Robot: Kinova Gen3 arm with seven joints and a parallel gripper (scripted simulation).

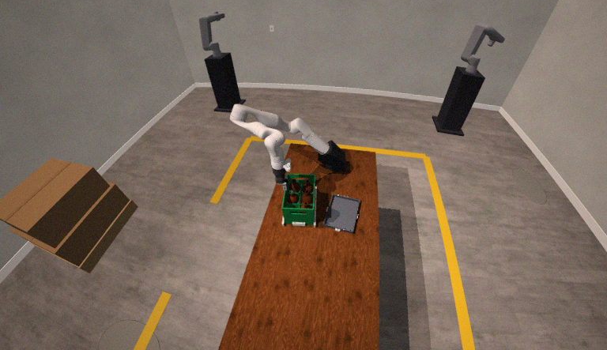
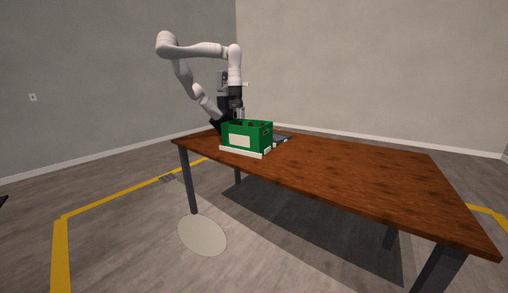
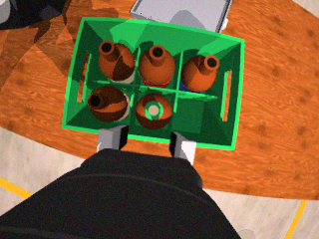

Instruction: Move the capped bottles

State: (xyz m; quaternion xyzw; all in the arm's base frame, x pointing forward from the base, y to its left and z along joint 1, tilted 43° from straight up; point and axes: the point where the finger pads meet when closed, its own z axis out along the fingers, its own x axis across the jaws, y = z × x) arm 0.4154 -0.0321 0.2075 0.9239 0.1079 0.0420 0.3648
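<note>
My gripper is now 1 cm past the capped bottle, 3 cm to the right of it and 15 cm above it. The rest, counted from my hand: green crate 2 cm behind, 8 cm to the left, 15 cm below; then grey tray 2 cm behind, 36 cm to the left, 22 cm below.
</note>
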